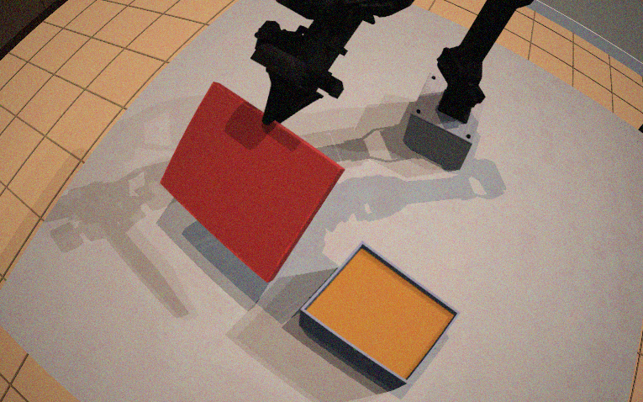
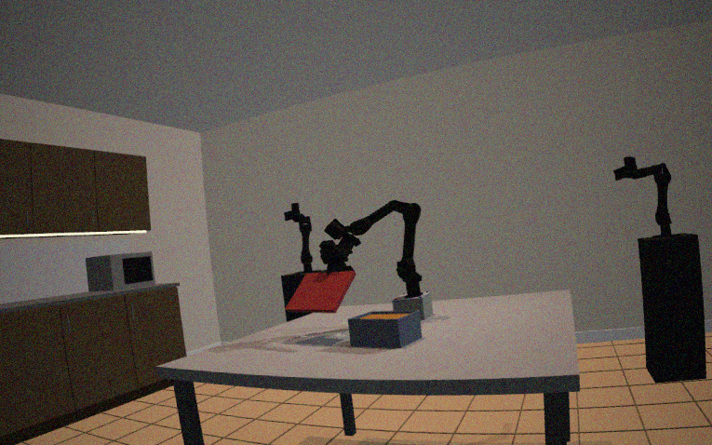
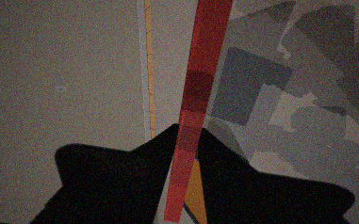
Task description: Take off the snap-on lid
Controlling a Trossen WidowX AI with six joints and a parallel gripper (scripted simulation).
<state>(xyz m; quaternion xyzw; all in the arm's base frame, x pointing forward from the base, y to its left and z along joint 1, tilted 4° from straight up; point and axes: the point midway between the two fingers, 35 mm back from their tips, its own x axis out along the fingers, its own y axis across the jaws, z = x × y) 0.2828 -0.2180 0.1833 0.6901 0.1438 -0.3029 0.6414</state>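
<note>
Now: the lid 6 cm ahead of my gripper tip, 1 cm to the right of it and 5 cm below it. Round my gripper tip: storage box: 12 cm ahead, 25 cm to the left, 19 cm below.
</note>
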